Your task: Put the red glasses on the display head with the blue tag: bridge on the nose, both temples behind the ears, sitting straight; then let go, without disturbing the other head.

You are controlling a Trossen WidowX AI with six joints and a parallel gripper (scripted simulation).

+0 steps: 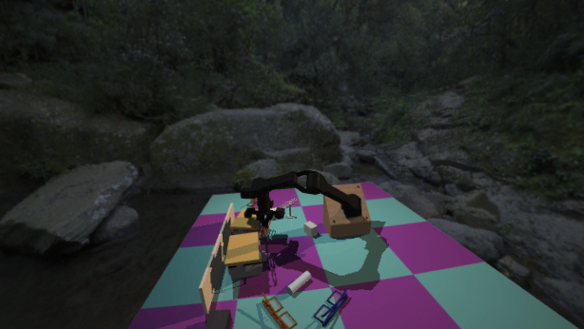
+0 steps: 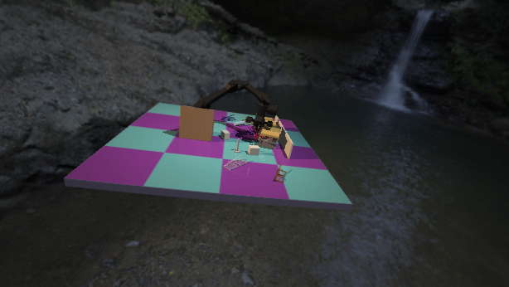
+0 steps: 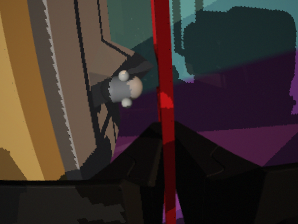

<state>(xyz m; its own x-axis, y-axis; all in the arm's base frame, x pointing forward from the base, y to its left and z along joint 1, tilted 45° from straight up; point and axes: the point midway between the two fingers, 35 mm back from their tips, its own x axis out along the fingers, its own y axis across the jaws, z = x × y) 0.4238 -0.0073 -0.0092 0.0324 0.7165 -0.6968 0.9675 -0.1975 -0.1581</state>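
Now: the red glasses 40 mm to the right of my gripper tip, 40 mm ahead of it and 10 mm above it. Also, from my gripper tip: tall pale board 200 mm ahead, 60 mm to the left, 10 mm below.
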